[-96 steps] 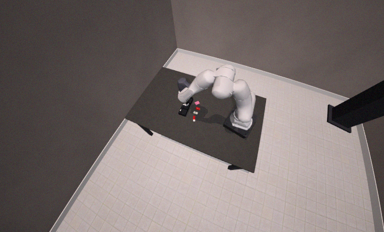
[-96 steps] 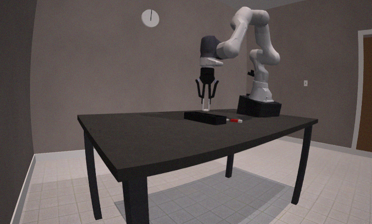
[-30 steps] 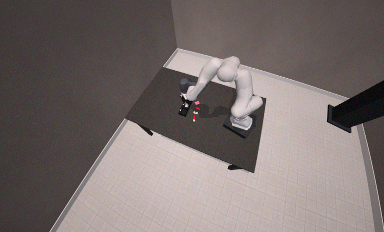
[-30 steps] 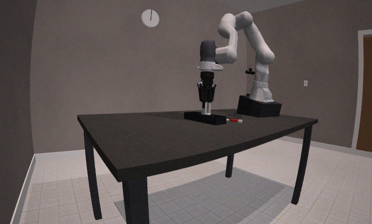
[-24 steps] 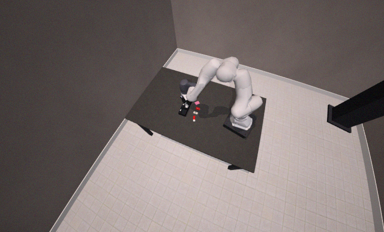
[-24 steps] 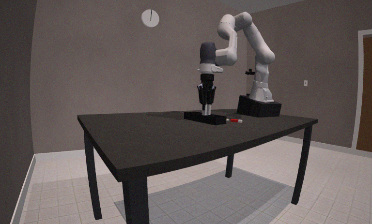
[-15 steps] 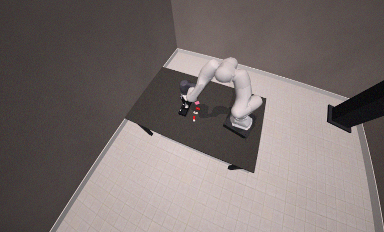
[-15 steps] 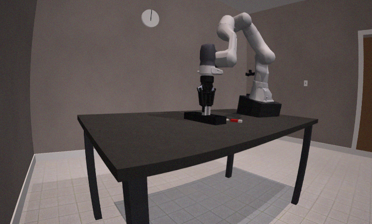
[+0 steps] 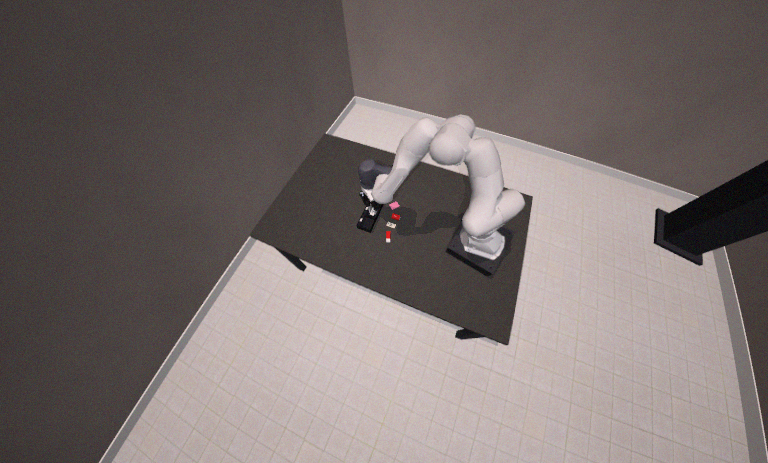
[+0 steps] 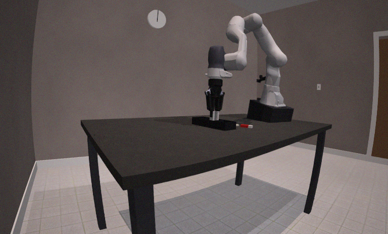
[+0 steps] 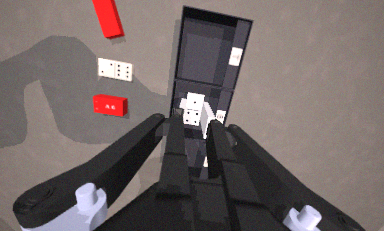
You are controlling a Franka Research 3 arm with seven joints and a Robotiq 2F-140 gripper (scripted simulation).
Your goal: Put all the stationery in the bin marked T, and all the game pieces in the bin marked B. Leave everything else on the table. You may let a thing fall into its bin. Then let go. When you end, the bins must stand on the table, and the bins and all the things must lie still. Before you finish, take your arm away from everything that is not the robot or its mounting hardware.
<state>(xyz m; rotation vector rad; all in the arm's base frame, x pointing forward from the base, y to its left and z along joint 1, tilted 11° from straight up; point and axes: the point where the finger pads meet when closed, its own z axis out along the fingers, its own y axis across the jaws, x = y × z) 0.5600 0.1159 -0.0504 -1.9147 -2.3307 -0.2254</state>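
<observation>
My hand is 10 mm short of the black bin row and 30 mm above it. The rest, counted from my hand: red-and-white eraser 160 mm behind, 90 mm to the left, 40 mm below; then pink block 80 mm behind, 110 mm to the right, 40 mm below.
</observation>
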